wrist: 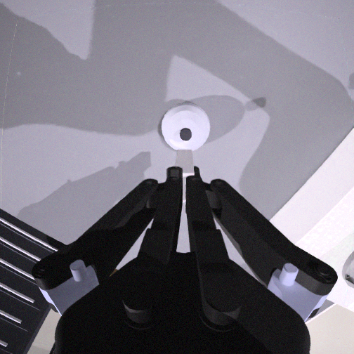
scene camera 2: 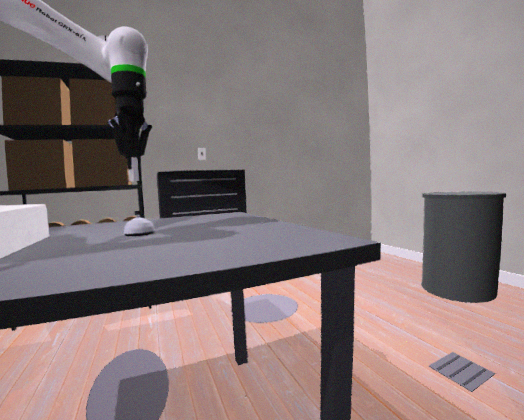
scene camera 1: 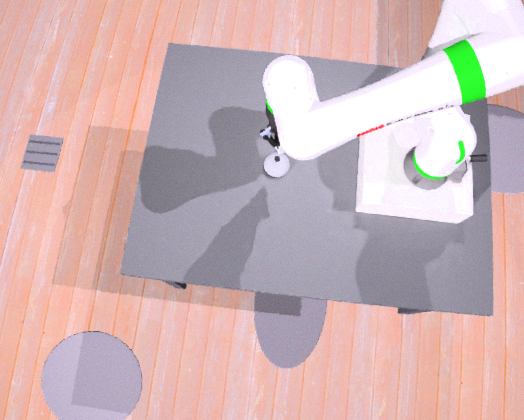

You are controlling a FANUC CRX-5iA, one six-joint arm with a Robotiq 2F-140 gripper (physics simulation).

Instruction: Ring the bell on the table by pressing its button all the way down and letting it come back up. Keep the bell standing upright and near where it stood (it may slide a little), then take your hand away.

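Seen in the pictures: gripper, between the fingertips: [scene camera 2: 134, 181] [scene camera 1: 279, 150]; arm's base, origin of its link: [scene camera 1: 426, 167].
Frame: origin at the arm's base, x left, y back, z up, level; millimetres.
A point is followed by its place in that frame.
Note:
The bell [scene camera 1: 276, 168] @[y -465, x -38, z -65 mm] [scene camera 2: 139, 228] @[y -459, x -102, z -83 mm] [wrist: 173, 121] is a low white dome standing upright on the grey table [scene camera 1: 310, 240] @[y -368, x 193, z -105 mm] [scene camera 2: 270, 245] @[y -663, x -432, z -104 mm]. Its small dark button [scene camera 1: 277, 158] @[y -462, x -61, z -38 mm] [wrist: 185, 134] shows on top and is uncovered in the wrist view. My gripper [scene camera 1: 278, 149] @[y -460, x -52, z 48 mm] [scene camera 2: 133, 173] @[y -460, x -52, z 48 mm] [wrist: 184, 160] is shut with nothing between its fingers and points down. In scene camera 2 a clear gap shows between its pale fingertips and the bell, and nothing touches the bell.
The robot's white base block [scene camera 1: 372, 200] @[y -184, x 99, z -5 mm] [scene camera 2: 22, 225] @[y -188, x -66, z -50 mm] stands on the table on one side of the bell. Beyond the table are a black drawer cabinet [scene camera 2: 202, 189], a shelf rack [scene camera 2: 40, 131] with brown boxes, and a dark grey bin [scene camera 2: 462, 245].

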